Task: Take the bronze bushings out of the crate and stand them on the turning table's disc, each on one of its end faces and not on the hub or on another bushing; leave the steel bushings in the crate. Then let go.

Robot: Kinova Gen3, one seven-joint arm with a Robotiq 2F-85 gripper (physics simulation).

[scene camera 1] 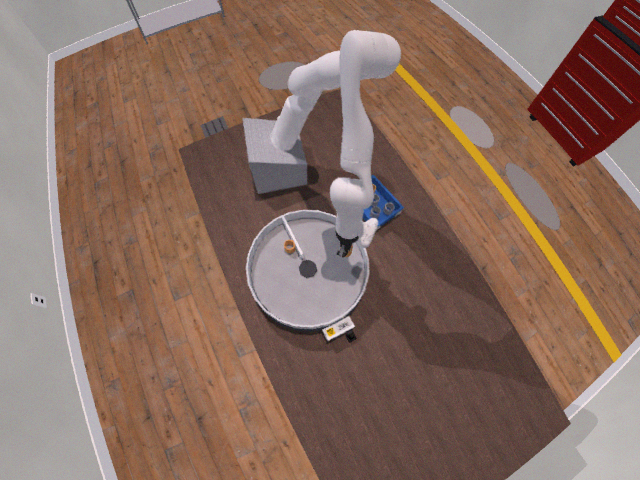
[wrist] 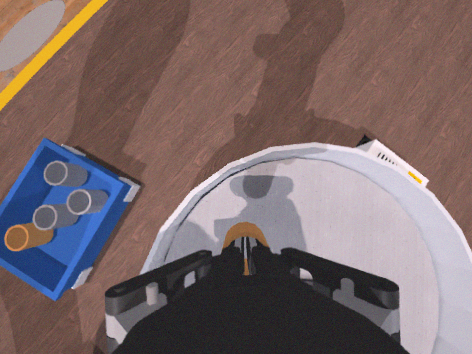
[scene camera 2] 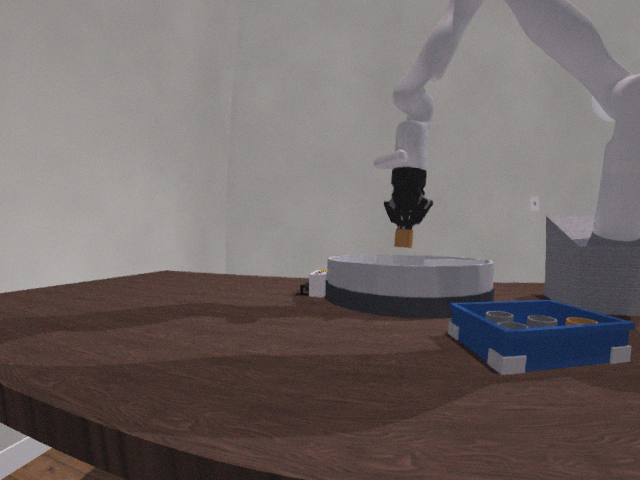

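Where they show: gripper, fingertip midpoint: [scene camera 1: 346,250] [wrist: 245,243] [scene camera 2: 403,243]; arm's base, link origin: [scene camera 1: 282,141] [scene camera 2: 615,233].
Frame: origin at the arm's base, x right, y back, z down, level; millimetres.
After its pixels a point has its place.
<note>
My gripper [scene camera 1: 342,252] {z 28, x -30, y -495 mm} [scene camera 2: 405,227] [wrist: 245,243] {z 28, x -30, y -495 mm} holds a bronze bushing [scene camera 1: 349,252] {z 1, x -30, y -513 mm} [scene camera 2: 403,238] {z 17, x -49, y -496 mm} [wrist: 244,230] {z 2, x -43, y -507 mm}; its narrow fingertips are inside the bushing's bore. The bushing is upright and hangs above the turning table's disc [scene camera 1: 289,294] {z 117, x 197, y -534 mm} [wrist: 360,220] {z 117, x 97, y -615 mm}, higher than the rim in scene camera 2. Another bronze bushing [scene camera 1: 290,251] {z 96, x 134, y -396 mm} stands on the disc, left of the white bar and apart from the hub [scene camera 1: 307,268] {z 108, x 103, y -475 mm}. The blue crate [scene camera 2: 563,348] {z 145, x -323, y -318 mm} [wrist: 90,240] {z 120, x -180, y -339 mm} holds a bronze bushing [scene camera 2: 581,321] {z 131, x -258, y -253 mm} [wrist: 37,237] {z 139, x -255, y -273 mm} and three steel bushings, one steel bushing [wrist: 76,175] {z 142, x -280, y -380 mm} near its far corner.
A raised rim [scene camera 1: 248,271] {z 78, x 296, y -412 mm} [scene camera 2: 408,279] {z 96, x -108, y -488 mm} surrounds the disc. A white bar [scene camera 1: 292,236] {z 71, x 108, y -357 mm} runs from the rim toward the hub. A white control box [scene camera 1: 338,329] {z 111, x 95, y -712 mm} [scene camera 2: 317,284] {z 137, x 42, y -704 mm} [wrist: 400,164] {z 111, x 92, y -720 mm} sits outside the rim. The arm's grey base block [scene camera 1: 279,173] {z 52, x 56, y -101 mm} stands behind the turning table.
</note>
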